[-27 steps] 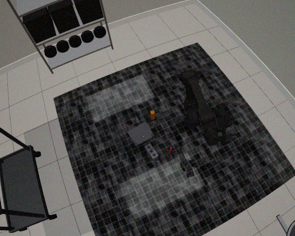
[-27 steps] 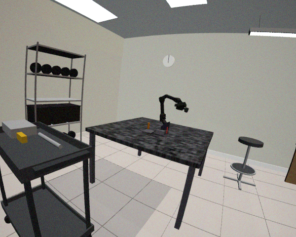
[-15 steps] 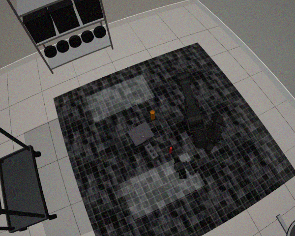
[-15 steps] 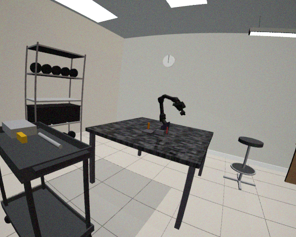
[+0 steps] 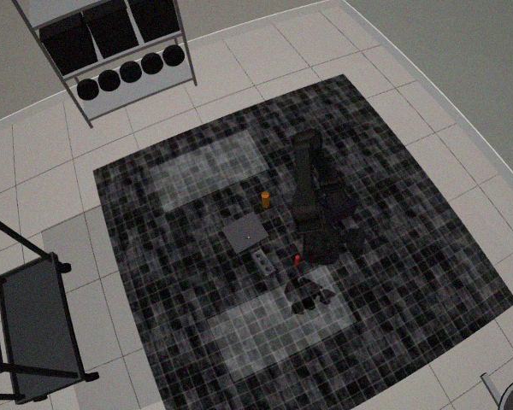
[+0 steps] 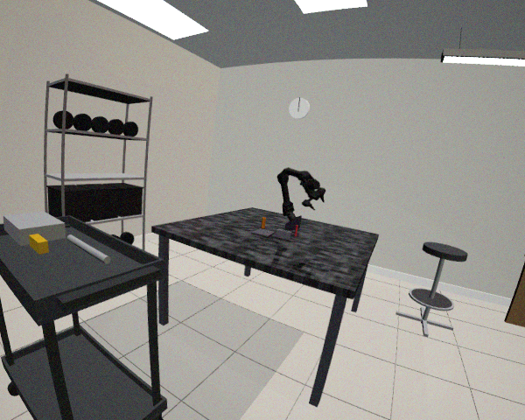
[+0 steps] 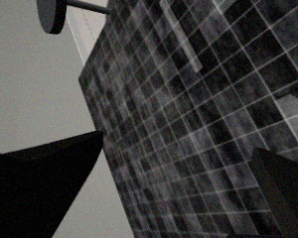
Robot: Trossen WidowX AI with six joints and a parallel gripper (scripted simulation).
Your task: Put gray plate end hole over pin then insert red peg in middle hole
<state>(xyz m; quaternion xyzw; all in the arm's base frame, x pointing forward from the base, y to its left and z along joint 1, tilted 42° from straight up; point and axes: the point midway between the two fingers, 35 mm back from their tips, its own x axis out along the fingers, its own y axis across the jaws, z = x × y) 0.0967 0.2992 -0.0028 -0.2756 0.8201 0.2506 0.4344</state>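
The gray plate is 24 cm ahead of my gripper tip, 19 cm below it and 12 cm to the right of it. Round my gripper tip: gray base 26 cm to the right, 26 cm ahead, 22 cm below; orange cylinder 36 cm to the right, 19 cm below, 15 cm ahead; red peg 19 cm below, 13 cm ahead, 9 cm to the right.
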